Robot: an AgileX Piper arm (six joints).
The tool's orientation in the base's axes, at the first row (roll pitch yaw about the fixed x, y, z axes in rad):
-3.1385 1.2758 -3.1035
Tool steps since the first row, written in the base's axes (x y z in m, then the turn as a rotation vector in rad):
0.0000 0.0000 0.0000 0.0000 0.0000 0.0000
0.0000 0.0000 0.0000 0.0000 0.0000 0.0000
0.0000 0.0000 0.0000 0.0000 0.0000 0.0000
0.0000 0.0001 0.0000 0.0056 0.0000 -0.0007
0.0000 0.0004 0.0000 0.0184 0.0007 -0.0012
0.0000 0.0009 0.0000 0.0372 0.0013 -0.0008
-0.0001 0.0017 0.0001 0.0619 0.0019 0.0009
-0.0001 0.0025 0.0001 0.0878 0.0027 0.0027
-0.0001 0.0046 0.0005 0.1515 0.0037 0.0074
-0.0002 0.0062 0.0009 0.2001 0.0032 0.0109
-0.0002 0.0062 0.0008 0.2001 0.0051 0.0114
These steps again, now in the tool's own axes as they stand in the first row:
0.0000 0.0000 0.0000 0.0000 0.0000 0.0000
0.0000 0.0000 0.0000 0.0000 0.0000 0.0000
0.0000 0.0000 0.0000 0.0000 0.0000 0.0000
0.0000 0.0001 0.0000 -0.0010 -0.0002 0.0056
0.0000 0.0004 0.0000 -0.0042 0.0001 0.0180
0.0000 0.0009 0.0000 -0.0101 0.0000 0.0358
-0.0001 0.0017 -0.0001 -0.0189 -0.0003 0.0590
-0.0001 0.0025 0.0000 -0.0281 -0.0004 0.0833
-0.0005 0.0046 -0.0001 -0.0511 -0.0016 0.1428
-0.0009 0.0062 -0.0002 -0.0686 -0.0038 0.1883
-0.0008 0.0062 -0.0002 -0.0691 -0.0019 0.1882

